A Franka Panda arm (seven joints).
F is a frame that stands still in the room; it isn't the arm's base.
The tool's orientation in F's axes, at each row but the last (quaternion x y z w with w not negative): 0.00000 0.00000 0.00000 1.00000; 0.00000 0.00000 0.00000 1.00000; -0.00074 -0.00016 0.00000 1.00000; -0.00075 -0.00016 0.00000 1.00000; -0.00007 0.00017 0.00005 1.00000; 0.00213 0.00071 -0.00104 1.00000; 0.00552 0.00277 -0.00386 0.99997; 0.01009 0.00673 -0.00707 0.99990; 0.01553 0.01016 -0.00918 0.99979; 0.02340 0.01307 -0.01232 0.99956
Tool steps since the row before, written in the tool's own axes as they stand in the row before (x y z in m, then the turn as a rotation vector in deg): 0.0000 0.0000 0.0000 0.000 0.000 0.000; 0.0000 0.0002 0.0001 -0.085 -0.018 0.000; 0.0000 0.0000 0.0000 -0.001 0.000 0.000; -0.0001 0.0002 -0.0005 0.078 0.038 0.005; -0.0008 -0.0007 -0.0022 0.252 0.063 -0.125; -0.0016 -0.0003 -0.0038 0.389 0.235 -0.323; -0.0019 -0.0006 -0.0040 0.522 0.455 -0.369; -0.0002 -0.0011 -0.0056 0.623 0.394 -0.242; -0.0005 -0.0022 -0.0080 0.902 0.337 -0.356; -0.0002 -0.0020 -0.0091 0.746 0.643 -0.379
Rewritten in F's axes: 0.0000 0.0000 0.0000 0.000 0.000 0.000; 0.0000 0.0002 0.0001 -0.085 -0.018 0.000; 0.0000 0.0000 0.0000 -0.001 0.000 0.000; -0.0001 0.0002 -0.0005 0.078 0.038 0.005; -0.0008 -0.0007 -0.0022 0.252 0.063 -0.125; -0.0016 -0.0003 -0.0038 0.389 0.236 -0.323; -0.0019 -0.0005 -0.0040 0.523 0.455 -0.367; -0.0003 -0.0010 -0.0056 0.625 0.390 -0.242; -0.0007 -0.0019 -0.0081 0.901 0.332 -0.364; -0.0005 -0.0016 -0.0092 0.752 0.642 -0.369
